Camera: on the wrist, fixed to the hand. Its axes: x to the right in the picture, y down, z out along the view.
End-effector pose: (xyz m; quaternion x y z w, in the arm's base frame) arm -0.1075 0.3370 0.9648 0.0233 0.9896 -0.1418 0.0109
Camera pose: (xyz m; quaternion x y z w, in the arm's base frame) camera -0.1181 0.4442 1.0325 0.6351 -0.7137 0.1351 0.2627
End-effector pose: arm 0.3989 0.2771 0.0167 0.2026 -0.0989 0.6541 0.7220
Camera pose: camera 0.3069 0.3345 -0.0499 0.1198 0.2153 0.0078 0.9692
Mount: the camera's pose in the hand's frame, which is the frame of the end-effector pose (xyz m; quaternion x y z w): 0.0133 0.0833 -0.0953 0.0317 0.1745 -0.6838 0.7078
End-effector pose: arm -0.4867 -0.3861 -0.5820 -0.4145 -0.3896 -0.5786 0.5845
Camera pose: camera -0.4054 -0.4810 -0.6060 0.0925 -0.4755 -0.8692 0.0992
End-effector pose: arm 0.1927 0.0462 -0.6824 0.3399 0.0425 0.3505 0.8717
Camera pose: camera 0.1244 0.1519 -0.7013 0.1780 0.4257 -0.2900 0.8384
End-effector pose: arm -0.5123 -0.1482 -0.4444 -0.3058 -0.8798 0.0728 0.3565
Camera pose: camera -0.4152 -0.0821 -0.3954 0.3838 -0.7673 -0.2177 0.4653
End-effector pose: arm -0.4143 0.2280 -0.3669 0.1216 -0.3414 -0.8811 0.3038
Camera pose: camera -0.3469 0.1210 -0.3810 -0.4829 0.1334 0.7993 0.3317
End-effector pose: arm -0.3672 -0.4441 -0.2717 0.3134 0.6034 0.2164 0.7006
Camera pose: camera -0.4521 -0.3589 -0.2300 -0.2063 0.7705 -0.2903 0.5286
